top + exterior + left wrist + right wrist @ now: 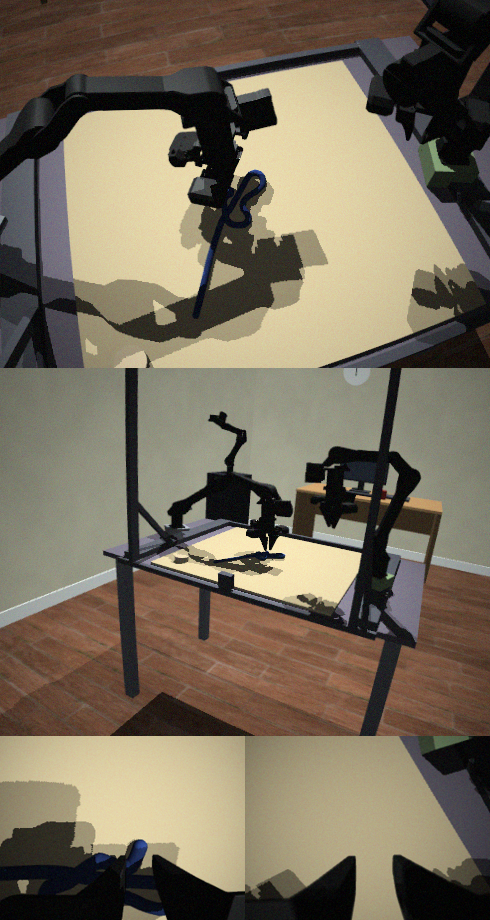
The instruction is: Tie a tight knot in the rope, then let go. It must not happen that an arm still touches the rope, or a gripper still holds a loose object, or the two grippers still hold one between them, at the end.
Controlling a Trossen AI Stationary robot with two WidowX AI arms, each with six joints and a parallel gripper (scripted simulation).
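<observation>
The tan mat is 50 mm below my left hand, 40 mm to the right of it and 40 mm behind it.
</observation>
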